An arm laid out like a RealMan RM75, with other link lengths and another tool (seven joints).
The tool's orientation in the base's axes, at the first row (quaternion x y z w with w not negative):
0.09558, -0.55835, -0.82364, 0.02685
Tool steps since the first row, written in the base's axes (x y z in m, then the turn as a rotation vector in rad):
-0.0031, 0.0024, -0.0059, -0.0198, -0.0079, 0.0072
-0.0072, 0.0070, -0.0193, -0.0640, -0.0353, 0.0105
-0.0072, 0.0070, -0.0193, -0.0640, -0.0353, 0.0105
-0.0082, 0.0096, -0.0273, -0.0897, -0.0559, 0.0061
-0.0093, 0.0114, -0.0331, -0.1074, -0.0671, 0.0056
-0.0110, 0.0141, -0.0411, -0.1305, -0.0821, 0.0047
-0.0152, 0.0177, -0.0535, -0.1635, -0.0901, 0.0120
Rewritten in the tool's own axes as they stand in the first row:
0.0034, -0.0062, 0.0007, 0.0197, 0.0109, -0.0009
0.0085, -0.0200, 0.0008, 0.0667, 0.0270, -0.0165
0.0085, -0.0200, 0.0008, 0.0667, 0.0270, -0.0165
0.0101, -0.0283, 0.0005, 0.0956, 0.0322, -0.0321
0.0116, -0.0343, 0.0003, 0.1147, 0.0371, -0.0392
0.0139, -0.0426, 0.0002, 0.1397, 0.0433, -0.0489
0.0190, -0.0552, -0.0001, 0.1723, 0.0551, -0.0475

